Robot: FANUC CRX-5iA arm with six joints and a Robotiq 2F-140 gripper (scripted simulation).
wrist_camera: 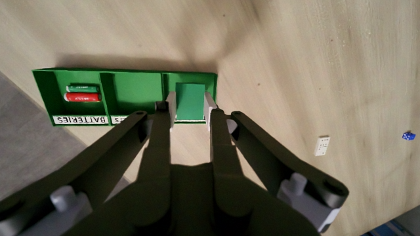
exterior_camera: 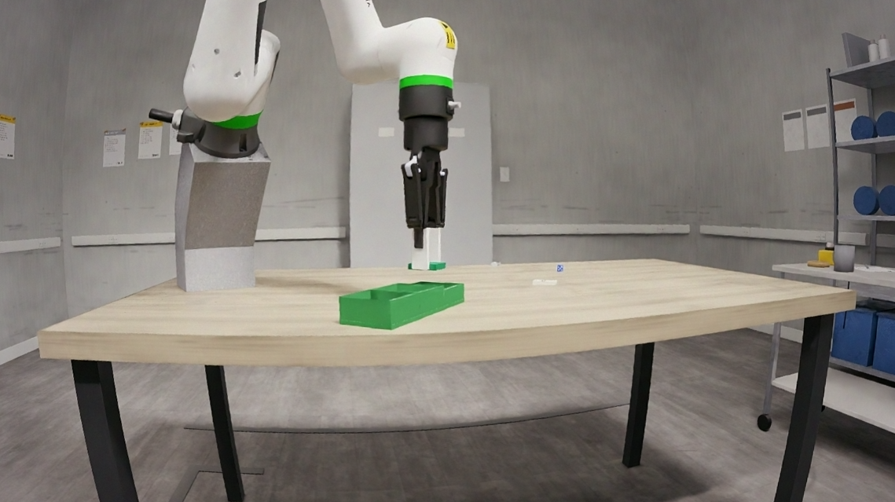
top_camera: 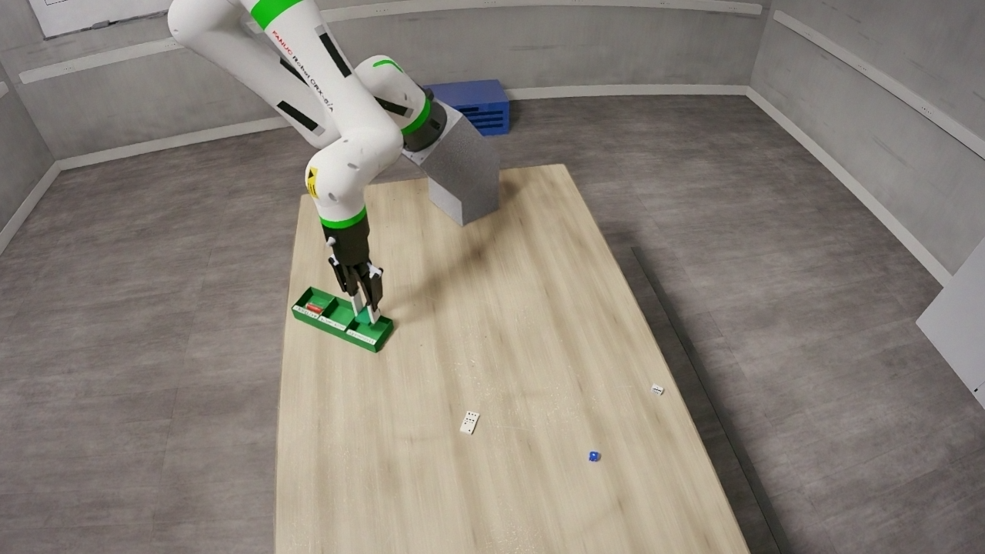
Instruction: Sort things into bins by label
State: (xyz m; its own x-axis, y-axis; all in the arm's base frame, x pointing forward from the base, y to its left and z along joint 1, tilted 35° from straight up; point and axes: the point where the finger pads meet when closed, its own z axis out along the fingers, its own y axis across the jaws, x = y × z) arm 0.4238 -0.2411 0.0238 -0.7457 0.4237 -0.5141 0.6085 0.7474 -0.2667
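Now: hand 50 mm past the green three-compartment bin, 70 mm to the left of it and 70 mm above it. From my hand the other things lie so: flat green block: 30 mm below; then green battery: 110 mm behind, 130 mm to the right, 80 mm below; then red stick-like piece: 100 mm behind, 140 mm to the right, 80 mm below.
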